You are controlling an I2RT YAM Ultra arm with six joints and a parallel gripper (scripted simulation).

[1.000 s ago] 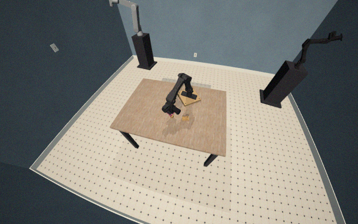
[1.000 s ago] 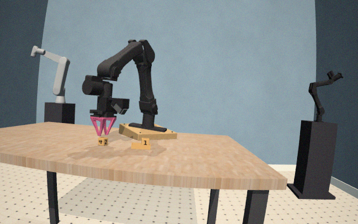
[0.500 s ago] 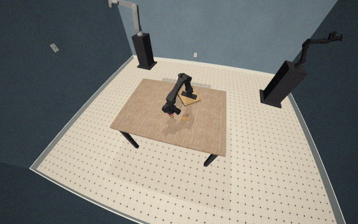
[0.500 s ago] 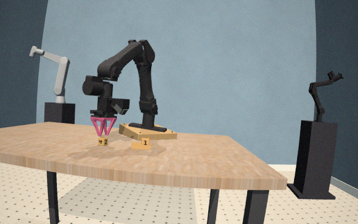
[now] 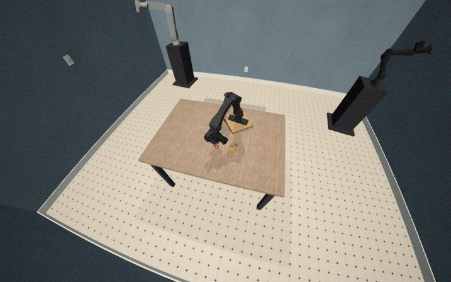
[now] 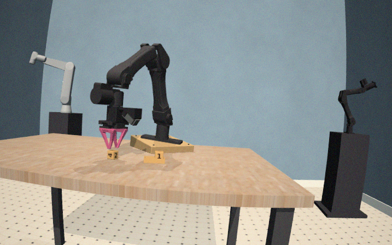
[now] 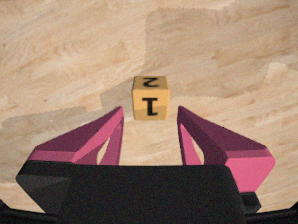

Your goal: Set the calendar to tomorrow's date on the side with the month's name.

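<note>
My gripper is now 30 mm above the digit cube. From my hand the other things lie so: tan tray 150 mm to the left, 40 mm below, 30 mm behind.
</note>
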